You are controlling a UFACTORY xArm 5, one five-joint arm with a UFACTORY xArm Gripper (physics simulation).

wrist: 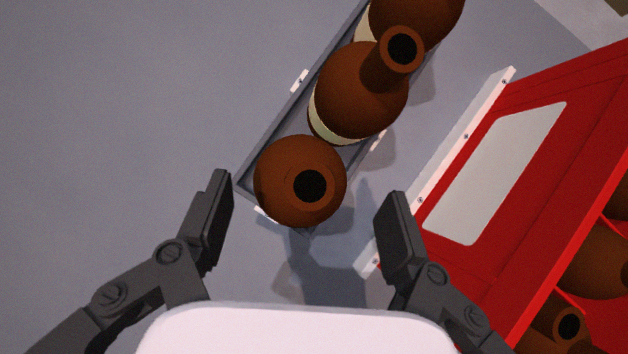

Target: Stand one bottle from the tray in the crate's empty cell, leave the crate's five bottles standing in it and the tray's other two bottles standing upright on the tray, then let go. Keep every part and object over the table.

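Frame: origin at the arm's base, x back, y right, z up, level; centimetres.
Where they show: gripper, fingertip midpoint: (309, 196).
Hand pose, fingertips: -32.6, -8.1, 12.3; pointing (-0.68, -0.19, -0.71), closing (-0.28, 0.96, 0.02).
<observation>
Things, the pixels of their centre, and the offset from my fingertips, as dx, dy, dz. "spot": a spot on its surface instead. Level surfaces: height alone.
- nearest bottle, body centre: (299, 180) -0.6, -0.4, -6.5
- middle bottle, body centre: (358, 94) -9.3, +1.3, -6.5
- far bottle, body centre: (411, 11) -18.4, +2.8, -6.5
- red crate, body centre: (551, 228) -5.9, +24.3, -6.0
- white strip, surface spot: (452, 155) spot: -10.2, +15.2, -11.7
- grey table top, its level: dz -14.7
Three brown bottles stand upright in the narrow grey tray (268, 145). The nearest bottle (272, 175) is at the tray's near end, the middle bottle (345, 95) has a cream label, and the far bottle (430, 20) is cut off by the top edge. My gripper (309, 196) is open and empty, with its fingertips on either side of the nearest bottle's near edge, apart from it. The red crate (545, 200) is at the right; part of it shows, with several brown bottles in it, one of them (595, 262) near the right edge. Its empty cell cannot be made out.
A white strip (452, 155) with screws runs along the crate's foot, between crate and tray. Small white brackets (299, 81) hold the tray's sides. The grey table top (125, 100) stretches left of the tray. The table's edge shows at the upper right.
</observation>
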